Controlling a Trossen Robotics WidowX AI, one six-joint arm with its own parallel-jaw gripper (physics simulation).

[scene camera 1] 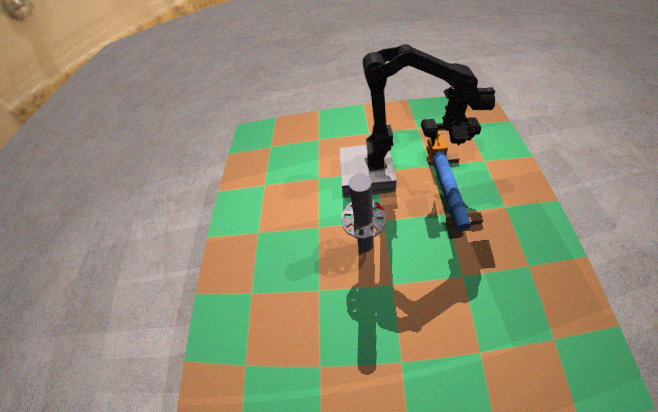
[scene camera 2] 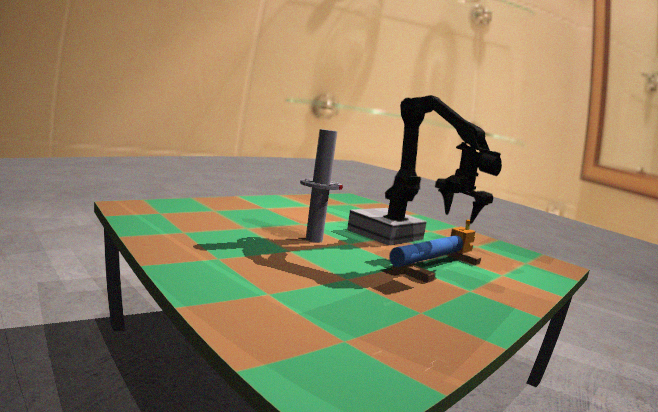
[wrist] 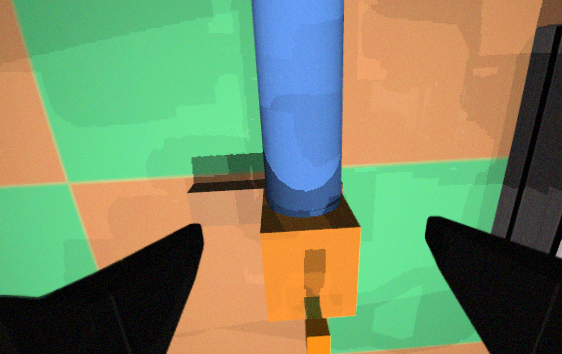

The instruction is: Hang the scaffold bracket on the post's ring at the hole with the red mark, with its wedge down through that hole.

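The bracket's blue tube [scene camera 1: 452, 192] [scene camera 2: 427, 250] [wrist: 302, 100] lies along two low supports. Its orange head [scene camera 1: 439, 145] [scene camera 2: 463, 240] [wrist: 310, 272] is at the end away from scene camera 1. A thin orange wedge [scene camera 2: 468, 224] [wrist: 319, 345] sticks up from the head in scene camera 2. My gripper [scene camera 1: 446, 141] [scene camera 2: 460, 218] [wrist: 313, 230] is wide open and empty above the head, with a finger on either side of it in the wrist view. The grey post [scene camera 1: 361, 200] [scene camera 2: 325, 155] stands upright with a holed ring [scene camera 1: 364, 235] [scene camera 2: 306, 183]. The red mark [scene camera 1: 380, 206] [scene camera 2: 340, 187] is on the ring's outer edge.
The dark supports [scene camera 1: 475, 219] [scene camera 2: 421, 273] [wrist: 226, 186] lie under the tube. The arm's grey base block [scene camera 1: 352, 162] [scene camera 2: 385, 227] [wrist: 530, 150] stands between the post and the bracket's head, set toward the back. The tabletop has green and orange squares.
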